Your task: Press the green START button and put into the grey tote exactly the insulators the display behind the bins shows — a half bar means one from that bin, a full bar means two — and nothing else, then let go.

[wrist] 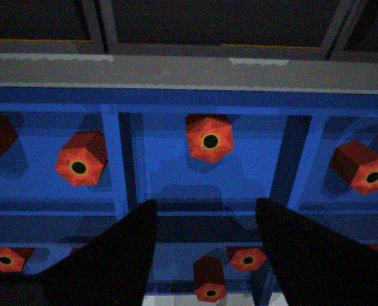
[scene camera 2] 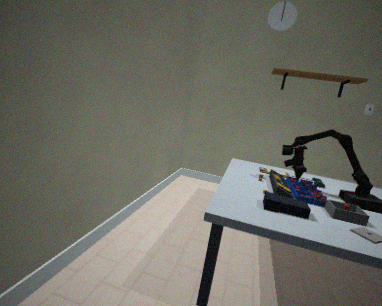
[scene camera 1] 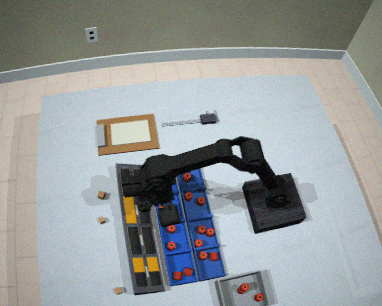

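Note:
My gripper (scene camera 2: 299, 176) (wrist: 206, 208) points down above the blue bins (scene camera 1: 177, 260) (wrist: 112, 155), its fingers apart and empty; the arm hides its tips in scene camera 1. In the wrist view a red insulator (wrist: 200, 142) sits in the bin ahead of the fingertips. The grey tote (scene camera 1: 237, 278) (scene camera 2: 345, 215) holds at least two red insulators. Behind the bins, the display has a full yellow bar (scene camera 1: 130, 210) in its second section and two half bars (scene camera 1: 138, 265) (scene camera 1: 153, 264) in the nearest one; the third is dark and the arm covers part of the far end. A small green part (scene camera 2: 318, 182) shows beyond the bins.
Neighbouring bins hold more insulators (wrist: 80, 160) (wrist: 355, 165). A long black box (scene camera 2: 286, 205) stands beside the bins and tote. A clipboard (scene camera 1: 130, 132) and a caliper (scene camera 1: 208, 118) lie at the far side. Small wooden cubes (scene camera 1: 101, 195) (scene camera 1: 118, 290) lie behind the display.

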